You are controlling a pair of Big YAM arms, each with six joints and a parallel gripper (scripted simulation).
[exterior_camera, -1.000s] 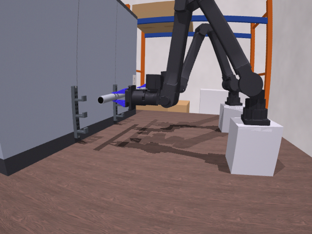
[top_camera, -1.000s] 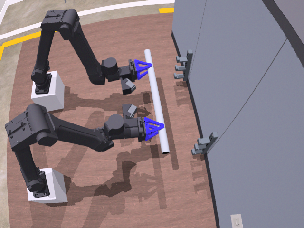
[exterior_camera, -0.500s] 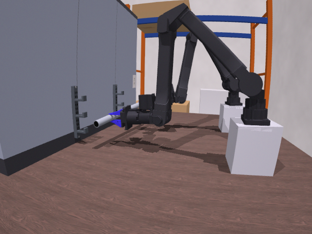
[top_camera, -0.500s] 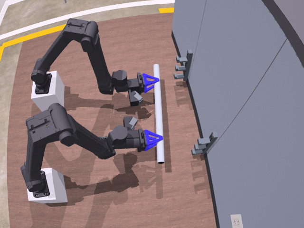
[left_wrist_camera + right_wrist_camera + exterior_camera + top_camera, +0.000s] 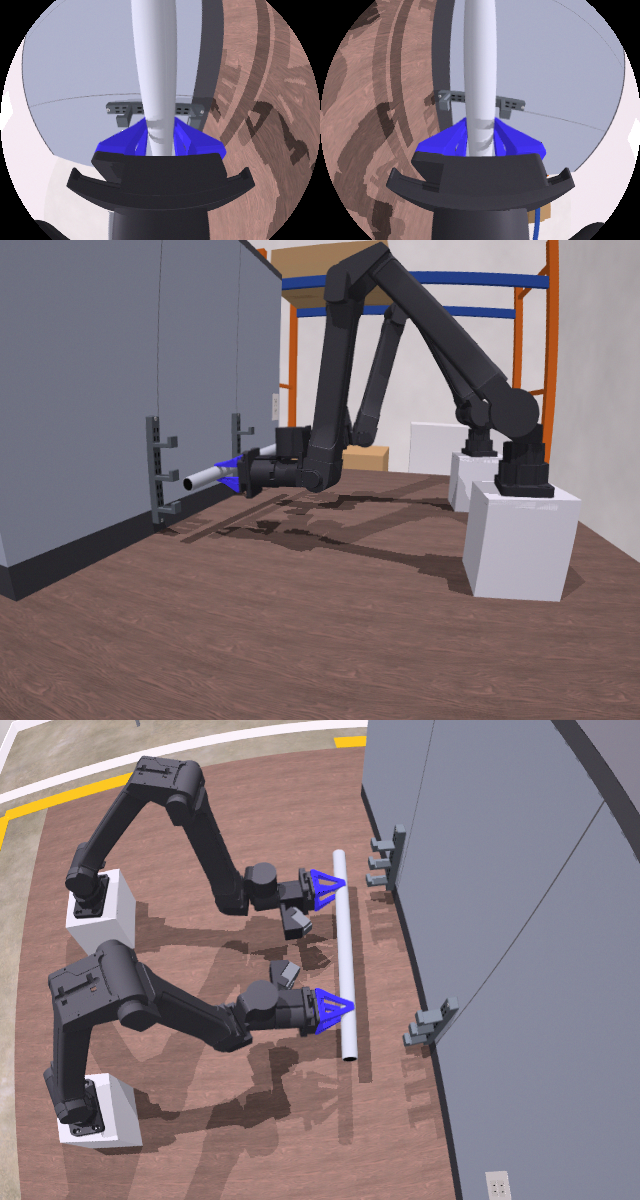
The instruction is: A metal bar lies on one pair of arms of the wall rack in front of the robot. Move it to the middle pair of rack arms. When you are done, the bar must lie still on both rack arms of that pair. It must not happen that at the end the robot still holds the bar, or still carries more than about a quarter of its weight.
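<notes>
Right now the metal bar is 15 cm to the left of my right hand, 1 cm below it and 1 cm ahead of it. Also, from my right hand: grey wall panel 34 cm ahead, 27 cm above, 14 cm to the left.
The metal bar lies 1 cm behind my left hand, 15 cm to the right of it and 1 cm above it. From my left hand the other things lie so: grey wall panel 31 cm ahead, 16 cm to the right, 30 cm above.
</notes>
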